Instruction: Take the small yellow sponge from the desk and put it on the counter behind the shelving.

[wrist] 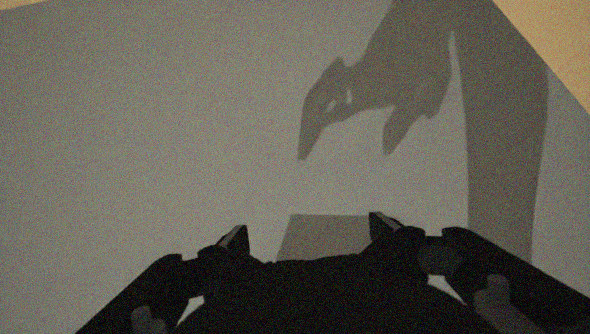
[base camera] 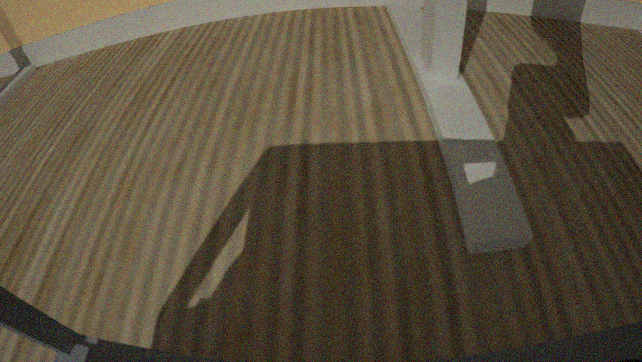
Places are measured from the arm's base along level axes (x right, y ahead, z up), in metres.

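Pixels of known places: gripper, between the fingertips: point(wrist: 308, 232).
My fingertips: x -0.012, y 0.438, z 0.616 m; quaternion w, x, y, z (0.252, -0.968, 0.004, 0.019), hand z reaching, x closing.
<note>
Behind a point stands the place of what it marks.
The grey desk top point(wrist: 150, 125) @[y 0.607, x -0.212, z 0.554 m] fills most of the wrist view. My gripper point(wrist: 308, 232) @[y 0.438, x -0.012, z 0.616 m] is open above it, its two fingertips well apart at the lower middle. The yellow sponge does not show in either view. A dark block-shaped shadow lies on the desk between and beyond the fingertips, and its near end is hidden behind the gripper's black body. The shadow of my arm and open fingers falls on the desk farther off. The counter and the shelving cannot be made out in these views.
In the base camera view a white upright leg point(base camera: 442, 40) @[y 0.601, x 0.147, z -0.294 m] stands on a long flat foot point(base camera: 457, 110) on the striped wood floor point(base camera: 225, 125) @[y 0.532, x -0.199, z -0.396 m], right of the middle. A pale baseboard point(base camera: 150, 25) @[y 1.013, x -0.560, z -0.365 m] runs along the wall at the back. A broad shadow covers the near floor.
</note>
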